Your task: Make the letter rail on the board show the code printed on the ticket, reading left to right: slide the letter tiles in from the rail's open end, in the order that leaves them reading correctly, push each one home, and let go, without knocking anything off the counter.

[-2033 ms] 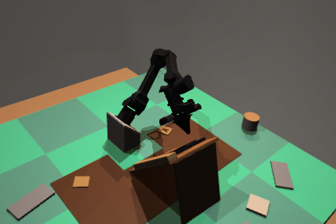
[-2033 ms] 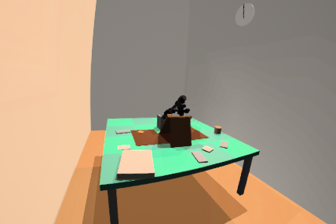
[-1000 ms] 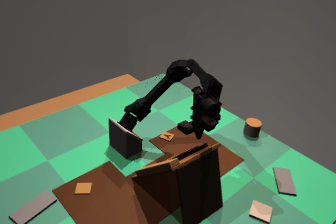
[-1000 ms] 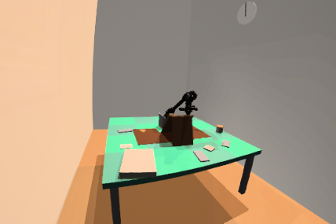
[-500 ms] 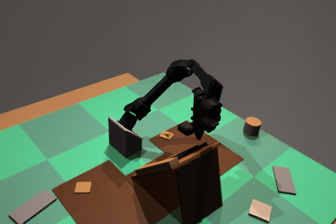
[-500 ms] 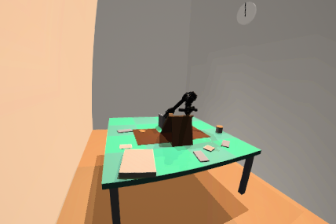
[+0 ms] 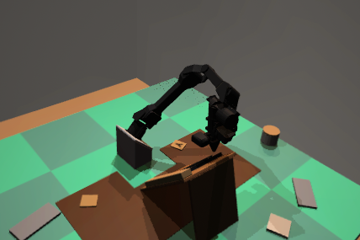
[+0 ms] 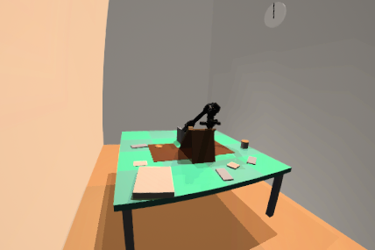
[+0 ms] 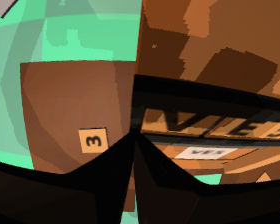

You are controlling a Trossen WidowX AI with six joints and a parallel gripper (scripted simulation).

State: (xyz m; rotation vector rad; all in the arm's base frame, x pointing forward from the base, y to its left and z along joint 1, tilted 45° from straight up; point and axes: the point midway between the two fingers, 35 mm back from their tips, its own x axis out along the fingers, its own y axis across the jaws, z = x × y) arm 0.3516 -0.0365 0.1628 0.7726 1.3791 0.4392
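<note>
The white ticket lies 10 cm to the right of my gripper tip, 9 cm below it and 7 cm behind it. The rest, counted from my gripper tip: large beige slab (58 cm to the right, 30 cm ahead, 17 cm below); mat (19 cm below, 16 cm behind, 11 cm to the right).
</note>
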